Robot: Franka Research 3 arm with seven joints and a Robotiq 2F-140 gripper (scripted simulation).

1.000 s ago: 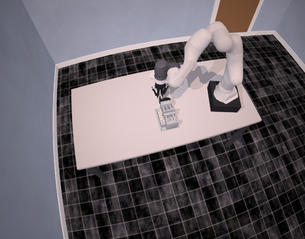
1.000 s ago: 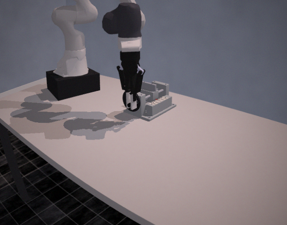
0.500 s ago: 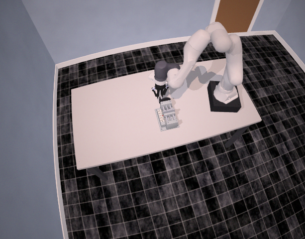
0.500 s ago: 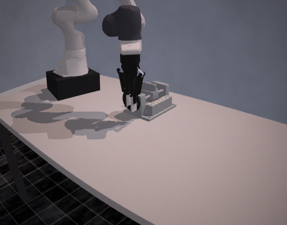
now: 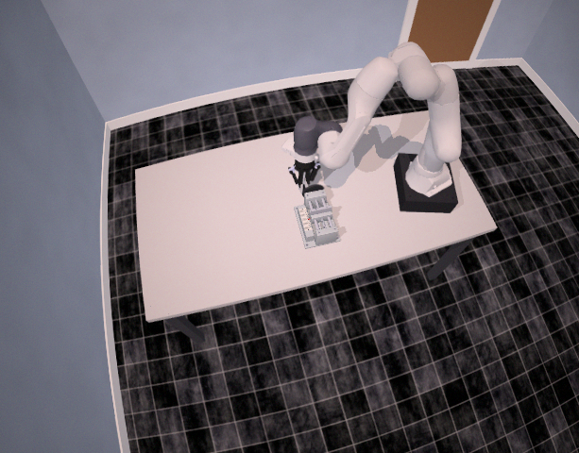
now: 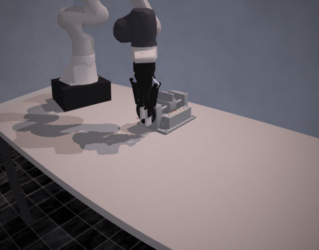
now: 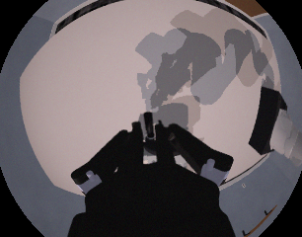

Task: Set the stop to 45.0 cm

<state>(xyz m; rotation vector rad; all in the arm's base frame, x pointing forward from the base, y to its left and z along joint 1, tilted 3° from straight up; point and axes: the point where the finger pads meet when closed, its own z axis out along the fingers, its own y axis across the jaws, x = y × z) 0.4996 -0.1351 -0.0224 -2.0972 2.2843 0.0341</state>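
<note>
Right now the black handwheel is 10 mm behind my hand, 20 mm to the left of it and 10 mm below it. Also, from my hand: grey stop fixture: 10 mm behind, 150 mm to the left, 10 mm above.
</note>
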